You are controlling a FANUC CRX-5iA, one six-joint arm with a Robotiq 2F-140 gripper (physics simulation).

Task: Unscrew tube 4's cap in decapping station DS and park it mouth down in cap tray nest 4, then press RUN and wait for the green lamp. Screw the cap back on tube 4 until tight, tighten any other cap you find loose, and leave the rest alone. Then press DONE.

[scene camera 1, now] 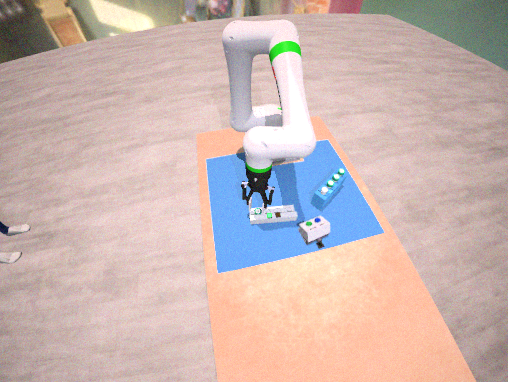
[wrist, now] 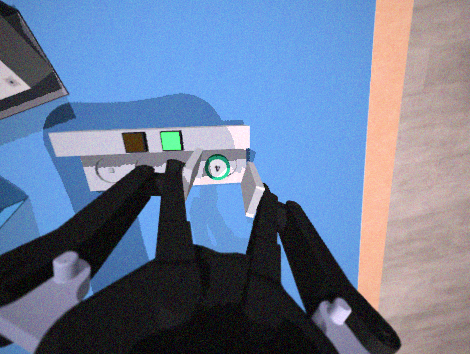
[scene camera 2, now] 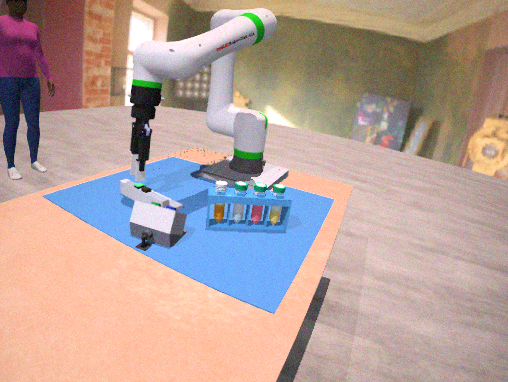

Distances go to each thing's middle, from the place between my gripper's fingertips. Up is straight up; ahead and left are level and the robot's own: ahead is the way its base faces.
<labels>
Right now the button box (scene camera 2: 163, 226) is 180 mm ahead of my hand, 220 mm to the left of it and 10 mm below it.
</labels>
